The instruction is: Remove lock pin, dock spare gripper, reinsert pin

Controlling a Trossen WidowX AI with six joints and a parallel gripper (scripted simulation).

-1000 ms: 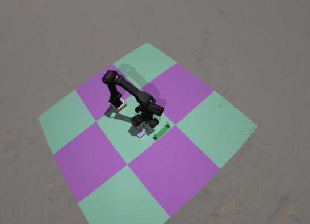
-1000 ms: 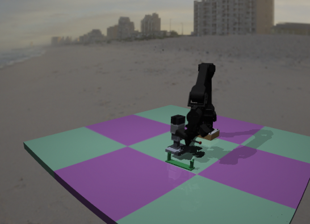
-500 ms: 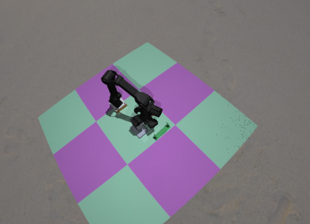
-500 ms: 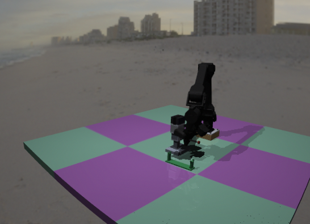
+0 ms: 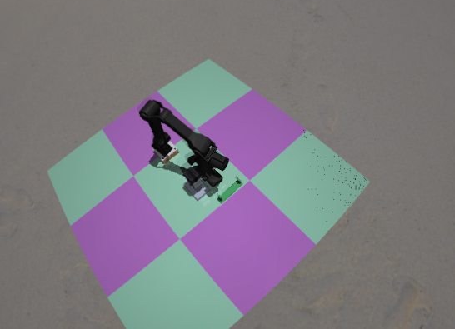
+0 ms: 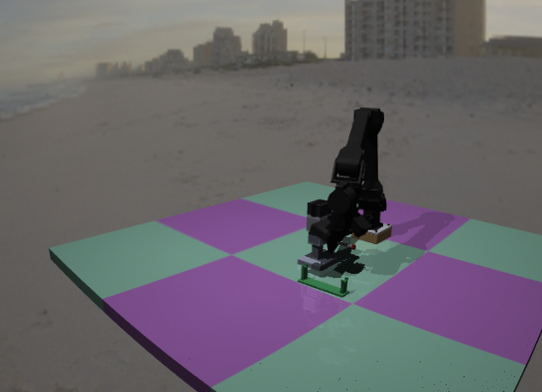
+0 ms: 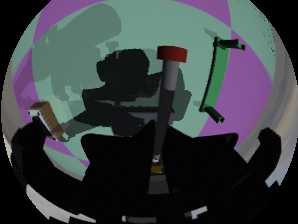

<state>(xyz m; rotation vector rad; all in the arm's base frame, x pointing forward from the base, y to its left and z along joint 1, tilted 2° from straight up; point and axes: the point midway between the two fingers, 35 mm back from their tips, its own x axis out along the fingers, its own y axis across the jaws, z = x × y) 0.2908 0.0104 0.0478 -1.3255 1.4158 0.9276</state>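
My gripper tip is now 40 mm to the left of the grey mount and 20 mm past it. Also, from my gripper tip: spare gripper: 80 mm above, 50 mm to the right, 10 mm behind; then green cradle: 120 mm ahead, 40 mm to the left, 20 mm below.
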